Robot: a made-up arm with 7 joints. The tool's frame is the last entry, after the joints.
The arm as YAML. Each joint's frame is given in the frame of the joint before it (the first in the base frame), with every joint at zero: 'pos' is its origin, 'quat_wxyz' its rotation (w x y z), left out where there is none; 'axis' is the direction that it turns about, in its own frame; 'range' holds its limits. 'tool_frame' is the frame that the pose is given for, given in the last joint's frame.
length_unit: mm
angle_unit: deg
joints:
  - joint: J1
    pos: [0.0, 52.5, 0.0]
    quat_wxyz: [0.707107, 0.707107, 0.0, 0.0]
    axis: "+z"
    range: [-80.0, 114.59]
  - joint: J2
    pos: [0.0, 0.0, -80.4]
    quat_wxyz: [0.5, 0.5, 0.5, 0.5]
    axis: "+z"
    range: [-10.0, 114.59]
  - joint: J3
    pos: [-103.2, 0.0, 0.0]
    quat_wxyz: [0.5, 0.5, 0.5, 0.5]
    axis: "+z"
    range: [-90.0, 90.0]
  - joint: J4
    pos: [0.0, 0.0, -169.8]
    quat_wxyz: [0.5, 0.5, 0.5, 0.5]
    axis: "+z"
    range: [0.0, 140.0]
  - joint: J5
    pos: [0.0, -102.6, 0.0]
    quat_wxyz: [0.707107, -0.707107, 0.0, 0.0]
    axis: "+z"
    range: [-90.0, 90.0]
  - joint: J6
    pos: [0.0, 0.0, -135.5]
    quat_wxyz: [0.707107, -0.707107, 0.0, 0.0]
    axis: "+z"
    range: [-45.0, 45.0]
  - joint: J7
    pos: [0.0, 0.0, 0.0]
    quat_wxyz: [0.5, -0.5, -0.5, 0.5]
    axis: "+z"
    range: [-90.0, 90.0]
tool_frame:
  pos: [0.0, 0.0, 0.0]
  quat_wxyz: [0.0, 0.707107, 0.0, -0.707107]
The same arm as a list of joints. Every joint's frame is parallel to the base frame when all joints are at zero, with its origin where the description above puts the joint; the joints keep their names.
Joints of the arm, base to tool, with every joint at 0 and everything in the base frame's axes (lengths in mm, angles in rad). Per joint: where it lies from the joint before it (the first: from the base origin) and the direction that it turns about. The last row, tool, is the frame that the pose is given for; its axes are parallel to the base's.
J1: origin 0 52.5 0 axis -y
J2: origin 0 80.4 0 axis +x
J3: origin 0 0 -103.2 axis +z
J4: origin 0 0 -169.8 axis -y
J5: origin 0 0 -102.6 axis +z
J6: origin 0 0 -135.5 axis +y
J7: origin 0 0 0 axis -x
tool: origin 0 0 0
Joint limits (rad, base to tool): -1.3963..2 -0.1745..2 -1.5708..1.5708 0..2.4435 -1.5708..1.5708 -0.7854..0.7854 -1.5708..1.5708

